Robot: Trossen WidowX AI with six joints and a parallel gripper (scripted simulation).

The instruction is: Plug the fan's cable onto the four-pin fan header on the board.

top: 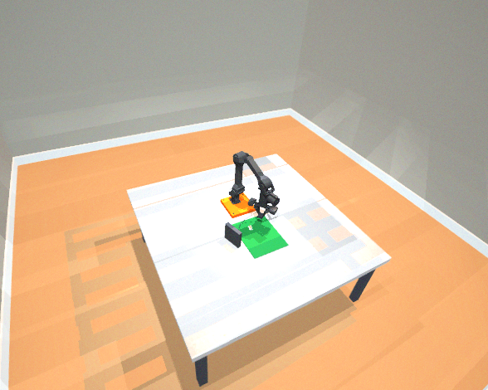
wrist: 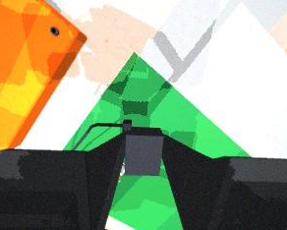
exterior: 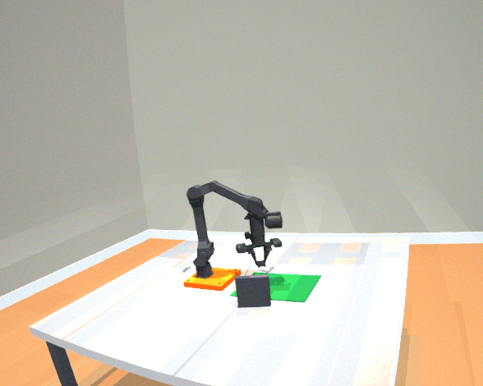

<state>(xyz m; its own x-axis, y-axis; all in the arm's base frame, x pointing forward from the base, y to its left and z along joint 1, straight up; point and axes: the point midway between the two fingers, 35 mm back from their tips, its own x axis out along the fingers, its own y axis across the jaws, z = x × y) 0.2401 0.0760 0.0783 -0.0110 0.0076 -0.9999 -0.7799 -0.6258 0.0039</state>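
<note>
Right now the green board is 90 mm ahead of my gripper tip, 60 mm to the right of it and 80 mm below it. From my gripper tip the other things lie so: pale header (20 mm ahead, 90 mm to the right, 70 mm below); dark grey fan (80 mm ahead, 220 mm to the right, 10 mm below); fan plug (10 mm ahead, 10 mm to the right, 10 mm above).
</note>
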